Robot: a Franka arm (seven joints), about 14 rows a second.
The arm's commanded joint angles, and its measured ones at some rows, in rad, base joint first. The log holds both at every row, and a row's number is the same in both.
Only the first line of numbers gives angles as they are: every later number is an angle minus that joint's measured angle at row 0.
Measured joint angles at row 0:
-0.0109, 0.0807, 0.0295, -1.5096, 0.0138, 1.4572, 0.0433
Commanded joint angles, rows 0 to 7:
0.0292, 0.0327, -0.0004, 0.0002, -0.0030, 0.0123, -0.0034
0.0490, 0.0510, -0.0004, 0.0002, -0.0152, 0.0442, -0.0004
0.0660, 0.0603, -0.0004, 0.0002, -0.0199, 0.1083, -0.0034
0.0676, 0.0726, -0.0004, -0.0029, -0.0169, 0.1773, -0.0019
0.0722, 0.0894, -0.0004, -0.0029, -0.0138, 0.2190, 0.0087
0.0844, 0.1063, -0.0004, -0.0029, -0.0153, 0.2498, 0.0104
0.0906, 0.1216, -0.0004, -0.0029, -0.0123, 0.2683, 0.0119
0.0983, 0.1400, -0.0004, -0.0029, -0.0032, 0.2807, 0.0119
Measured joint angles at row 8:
0.0811, 0.1145, 0.0015, -0.0053, -0.0005, 0.2549, 0.0010
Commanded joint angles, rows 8 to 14:
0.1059, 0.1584, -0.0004, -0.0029, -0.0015, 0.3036, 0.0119
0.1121, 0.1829, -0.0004, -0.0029, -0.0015, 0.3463, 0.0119
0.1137, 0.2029, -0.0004, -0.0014, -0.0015, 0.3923, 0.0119
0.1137, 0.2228, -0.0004, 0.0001, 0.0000, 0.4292, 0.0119
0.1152, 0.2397, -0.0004, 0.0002, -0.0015, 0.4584, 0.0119
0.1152, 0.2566, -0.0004, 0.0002, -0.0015, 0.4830, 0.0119
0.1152, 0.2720, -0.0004, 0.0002, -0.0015, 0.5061, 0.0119
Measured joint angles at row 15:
0.1110, 0.2474, 0.0016, -0.0072, -0.0002, 0.4721, 0.0015
